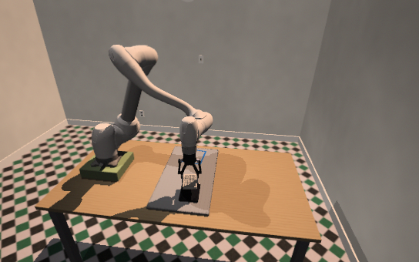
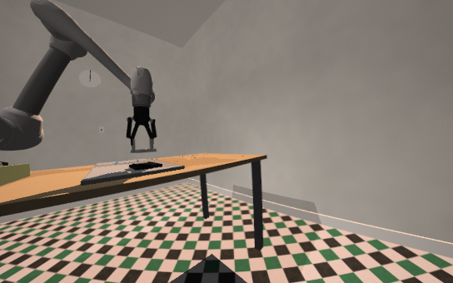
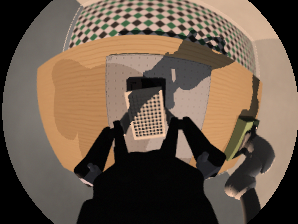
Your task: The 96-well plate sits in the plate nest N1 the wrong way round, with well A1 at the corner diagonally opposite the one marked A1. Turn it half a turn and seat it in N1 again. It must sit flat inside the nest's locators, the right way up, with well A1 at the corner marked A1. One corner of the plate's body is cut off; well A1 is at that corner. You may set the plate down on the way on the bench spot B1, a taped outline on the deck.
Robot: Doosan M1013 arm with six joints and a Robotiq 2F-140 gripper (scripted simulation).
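Now: the black plate nest N1 100 mm below my hand and 10 mm to the right of it. Round my hand: white 96-well plate (20 mm below).
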